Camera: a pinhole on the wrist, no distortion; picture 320 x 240 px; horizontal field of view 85.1 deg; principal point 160.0 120.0 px. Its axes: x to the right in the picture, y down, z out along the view. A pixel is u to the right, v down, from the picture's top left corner.
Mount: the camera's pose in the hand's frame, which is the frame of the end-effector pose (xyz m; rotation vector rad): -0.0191 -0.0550 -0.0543 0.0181 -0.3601 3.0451
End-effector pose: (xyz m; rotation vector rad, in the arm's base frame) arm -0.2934 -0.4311 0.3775 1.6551 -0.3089 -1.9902
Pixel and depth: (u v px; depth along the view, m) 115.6 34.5 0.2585
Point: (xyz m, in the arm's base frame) -0.5157 -0.4985 0.3814
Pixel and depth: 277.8 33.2 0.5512
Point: -0.7576 -0.4139 0.8651
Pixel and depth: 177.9 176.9 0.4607
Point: -0.7070 -0.1922 0.3724
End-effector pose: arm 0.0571 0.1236 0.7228 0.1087 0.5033 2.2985
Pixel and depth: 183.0 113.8 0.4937
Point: 0.3126 0.2987 1.0672
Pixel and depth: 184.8 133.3 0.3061
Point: 0.2544 0.2476 0.8902
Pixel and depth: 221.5 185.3 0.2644
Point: 0.3208 0.2277 0.8185
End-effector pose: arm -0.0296 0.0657 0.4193 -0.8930 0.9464 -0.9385
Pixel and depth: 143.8 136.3 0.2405
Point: 0.0990 0.0545 0.5973
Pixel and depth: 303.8 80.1 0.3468
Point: 0.1604 0.3894 0.6276
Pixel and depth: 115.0 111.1 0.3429
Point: 0.2209 0.0152 0.6050
